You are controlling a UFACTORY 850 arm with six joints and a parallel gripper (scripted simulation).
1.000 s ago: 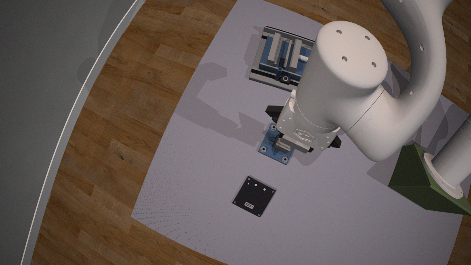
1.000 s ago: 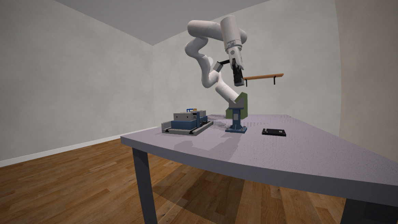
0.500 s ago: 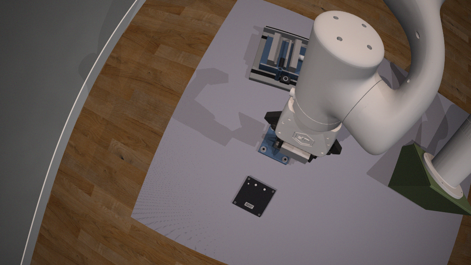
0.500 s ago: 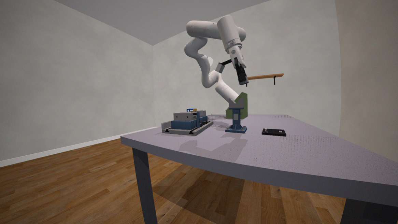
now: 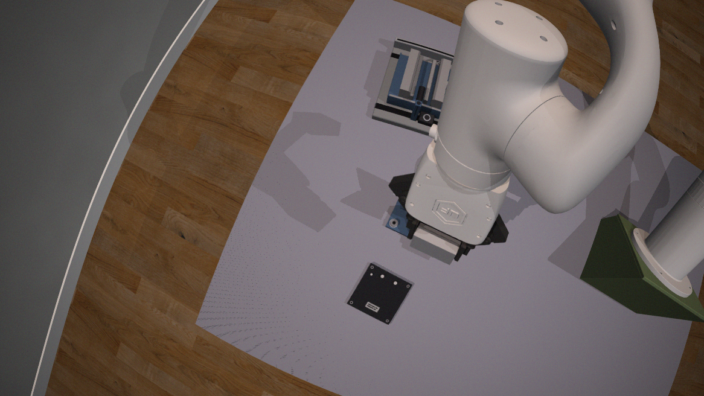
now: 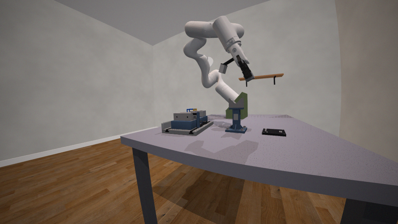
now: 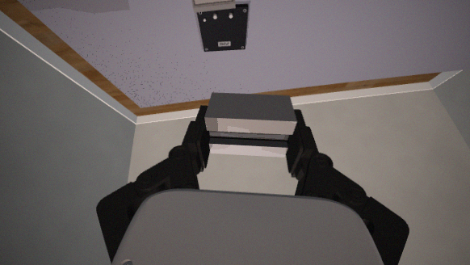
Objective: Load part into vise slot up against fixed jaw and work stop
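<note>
My gripper is now 11 cm short of the fixed jaw, 31 cm to the left of it and 19 cm above it. The rest, counted from my hand: work stop (8 cm ahead, 26 cm to the right, 18 cm below); then black infeed plate (3 cm ahead, 10 cm to the left, 27 cm below); then part (right at my hand).
</note>
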